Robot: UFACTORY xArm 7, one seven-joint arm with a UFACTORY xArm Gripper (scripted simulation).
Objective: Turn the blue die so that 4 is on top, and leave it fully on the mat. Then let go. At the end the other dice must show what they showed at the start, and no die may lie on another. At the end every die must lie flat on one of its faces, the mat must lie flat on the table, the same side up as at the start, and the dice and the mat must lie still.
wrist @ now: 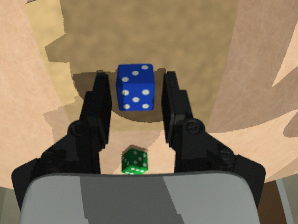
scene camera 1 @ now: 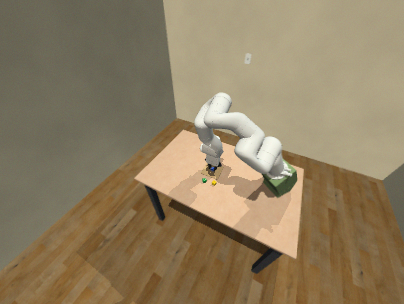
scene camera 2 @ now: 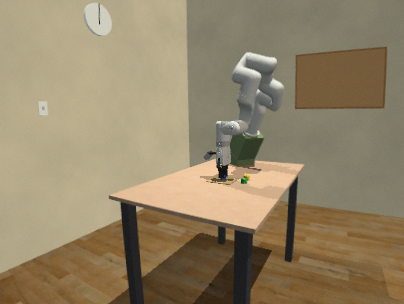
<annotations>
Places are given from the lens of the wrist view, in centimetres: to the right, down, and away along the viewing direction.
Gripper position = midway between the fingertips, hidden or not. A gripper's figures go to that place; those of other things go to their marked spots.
my gripper (wrist: pixel 136 87): -1, -2, 14
tan mat (wrist: pixel 74 48): -5, -4, 12
blue die (wrist: pixel 135 85): -1, -2, 12
</annotations>
